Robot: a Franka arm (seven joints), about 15 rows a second.
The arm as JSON. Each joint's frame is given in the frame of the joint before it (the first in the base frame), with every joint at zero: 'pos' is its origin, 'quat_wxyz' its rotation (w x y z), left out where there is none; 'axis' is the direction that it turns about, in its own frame. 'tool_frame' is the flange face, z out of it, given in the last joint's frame.
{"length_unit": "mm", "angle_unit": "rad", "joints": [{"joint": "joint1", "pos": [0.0, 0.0, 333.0], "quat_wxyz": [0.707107, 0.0, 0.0, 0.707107], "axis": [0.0, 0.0, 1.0]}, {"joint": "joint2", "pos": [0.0, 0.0, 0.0], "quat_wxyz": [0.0, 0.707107, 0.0, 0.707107], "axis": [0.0, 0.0, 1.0]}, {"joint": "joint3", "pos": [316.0, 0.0, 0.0], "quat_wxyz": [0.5, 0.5, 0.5, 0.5], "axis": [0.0, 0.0, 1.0]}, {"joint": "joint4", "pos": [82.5, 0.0, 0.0], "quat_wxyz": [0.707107, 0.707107, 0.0, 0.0], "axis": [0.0, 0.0, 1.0]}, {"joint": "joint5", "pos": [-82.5, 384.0, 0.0], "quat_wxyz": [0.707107, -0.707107, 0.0, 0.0], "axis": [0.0, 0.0, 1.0]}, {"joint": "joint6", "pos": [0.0, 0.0, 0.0], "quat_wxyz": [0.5, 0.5, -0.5, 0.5], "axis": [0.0, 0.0, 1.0]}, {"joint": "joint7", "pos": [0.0, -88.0, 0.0], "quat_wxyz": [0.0, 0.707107, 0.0, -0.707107], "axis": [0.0, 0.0, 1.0]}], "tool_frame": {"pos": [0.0, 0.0, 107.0], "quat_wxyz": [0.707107, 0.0, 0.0, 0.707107]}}
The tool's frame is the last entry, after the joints.
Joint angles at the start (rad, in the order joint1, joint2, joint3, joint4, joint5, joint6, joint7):
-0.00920 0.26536 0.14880 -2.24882 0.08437 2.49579 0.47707
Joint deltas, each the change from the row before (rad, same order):
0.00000 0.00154 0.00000 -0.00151 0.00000 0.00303 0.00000
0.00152 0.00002 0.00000 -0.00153 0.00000 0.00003 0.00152
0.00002 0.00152 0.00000 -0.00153 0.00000 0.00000 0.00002
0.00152 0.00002 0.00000 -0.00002 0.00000 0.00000 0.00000
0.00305 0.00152 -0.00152 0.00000 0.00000 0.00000 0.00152
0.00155 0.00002 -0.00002 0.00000 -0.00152 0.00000 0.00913
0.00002 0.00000 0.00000 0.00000 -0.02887 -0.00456 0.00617
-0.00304 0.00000 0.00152 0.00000 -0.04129 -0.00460 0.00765
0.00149 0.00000 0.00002 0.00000 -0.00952 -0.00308 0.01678
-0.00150 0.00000 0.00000 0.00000 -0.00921 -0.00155 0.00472
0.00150 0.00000 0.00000 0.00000 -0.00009 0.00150 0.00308
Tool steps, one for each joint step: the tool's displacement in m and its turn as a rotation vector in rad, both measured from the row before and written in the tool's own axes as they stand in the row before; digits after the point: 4 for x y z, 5 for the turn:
-0.0002 0.0003 0.0011 0.00001 -0.00001 0.00021
-0.0009 -0.0004 0.0007 -0.00088 -0.00140 0.00009
-0.0005 0.0004 0.0014 -0.00139 -0.00270 0.00021
-0.0004 -0.0007 0.0001 -0.00011 -0.00014 -0.00151
-0.0005 -0.0006 0.0009 -0.00107 -0.00134 0.00009
-0.0004 -0.0007 0.0001 -0.00092 0.00031 0.00639
-0.0005 0.0001 0.0004 -0.01745 0.00419 -0.01692
-0.0001 0.0007 0.0003 -0.02367 0.00783 -0.02367
-0.0007 -0.0006 0.0003 -0.00662 0.00011 0.00771
0.0002 0.0007 0.0001 -0.00557 0.00148 -0.00108
-0.0003 -0.0008 -0.0001 0.00063 0.00130 0.00151

